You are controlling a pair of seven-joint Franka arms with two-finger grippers.
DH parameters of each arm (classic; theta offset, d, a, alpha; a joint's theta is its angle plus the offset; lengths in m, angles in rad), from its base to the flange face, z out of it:
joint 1: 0 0.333 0 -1.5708
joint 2: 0 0 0 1.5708
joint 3: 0 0.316 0.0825 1.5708
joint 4: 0 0 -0.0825 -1.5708
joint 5: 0 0.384 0 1.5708
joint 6: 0 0 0.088 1.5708
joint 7: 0 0.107 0 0
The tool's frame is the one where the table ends.
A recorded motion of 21 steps. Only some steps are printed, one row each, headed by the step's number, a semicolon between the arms.
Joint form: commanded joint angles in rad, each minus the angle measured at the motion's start. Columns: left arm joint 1, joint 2, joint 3, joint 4, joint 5, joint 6, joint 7; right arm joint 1, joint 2, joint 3, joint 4, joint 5, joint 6, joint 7.
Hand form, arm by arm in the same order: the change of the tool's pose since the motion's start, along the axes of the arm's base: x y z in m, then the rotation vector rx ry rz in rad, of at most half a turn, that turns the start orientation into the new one. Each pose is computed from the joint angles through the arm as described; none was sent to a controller.
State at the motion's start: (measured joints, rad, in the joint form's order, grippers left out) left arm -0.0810 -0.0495 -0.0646 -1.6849 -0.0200 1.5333 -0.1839; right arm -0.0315 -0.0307 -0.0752 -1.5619 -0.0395 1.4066 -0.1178
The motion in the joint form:
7: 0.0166 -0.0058 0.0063 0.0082 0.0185 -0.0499 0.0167; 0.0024 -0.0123 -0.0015 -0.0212 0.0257 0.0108 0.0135
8: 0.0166 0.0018 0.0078 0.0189 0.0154 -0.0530 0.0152; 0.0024 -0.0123 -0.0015 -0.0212 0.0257 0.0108 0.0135
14: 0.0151 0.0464 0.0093 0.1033 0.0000 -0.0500 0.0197; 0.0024 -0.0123 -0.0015 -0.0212 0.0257 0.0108 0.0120
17: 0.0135 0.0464 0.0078 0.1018 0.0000 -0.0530 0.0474; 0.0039 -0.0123 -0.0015 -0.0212 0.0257 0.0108 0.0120
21: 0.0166 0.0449 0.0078 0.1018 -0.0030 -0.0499 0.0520; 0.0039 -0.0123 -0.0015 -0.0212 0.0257 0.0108 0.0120
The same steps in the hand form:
7: -0.0049 0.0149 0.0031 0.0211 0.0332 0.0048; -0.0025 0.0036 -0.0025 0.0246 -0.0048 -0.0113
8: -0.0026 0.0152 0.0038 0.0177 0.0337 0.0079; -0.0025 0.0036 -0.0025 0.0246 -0.0048 -0.0113
14: 0.0134 0.0121 0.0192 -0.0059 -0.0066 0.0037; -0.0025 0.0036 -0.0025 0.0248 -0.0048 -0.0098
17: 0.0128 0.0105 0.0182 -0.0082 -0.0023 -0.0270; -0.0024 0.0044 -0.0025 0.0248 -0.0048 -0.0083
21: 0.0129 0.0118 0.0193 -0.0121 -0.0066 -0.0284; -0.0024 0.0044 -0.0025 0.0248 -0.0048 -0.0083

